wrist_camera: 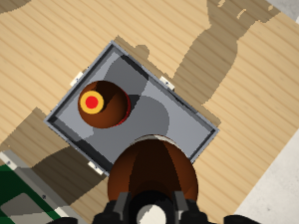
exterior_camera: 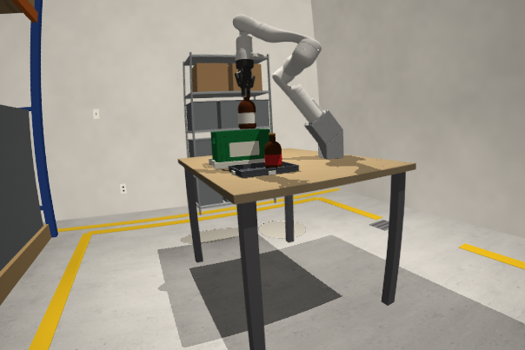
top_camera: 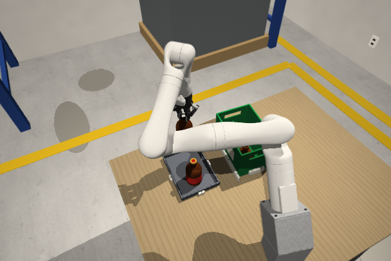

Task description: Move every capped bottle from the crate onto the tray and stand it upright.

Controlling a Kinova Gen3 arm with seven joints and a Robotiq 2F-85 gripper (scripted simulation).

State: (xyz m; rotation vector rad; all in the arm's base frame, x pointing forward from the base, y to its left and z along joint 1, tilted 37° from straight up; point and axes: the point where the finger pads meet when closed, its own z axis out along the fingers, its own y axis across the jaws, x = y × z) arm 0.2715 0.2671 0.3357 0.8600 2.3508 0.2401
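My gripper is now 11 cm past the brown bottle, 1 cm to the left of it and 25 cm above it. From my hand the other things lie so: green crate (1 cm behind, 29 cm to the right, 25 cm below); grey tray (6 cm behind, 32 cm below).
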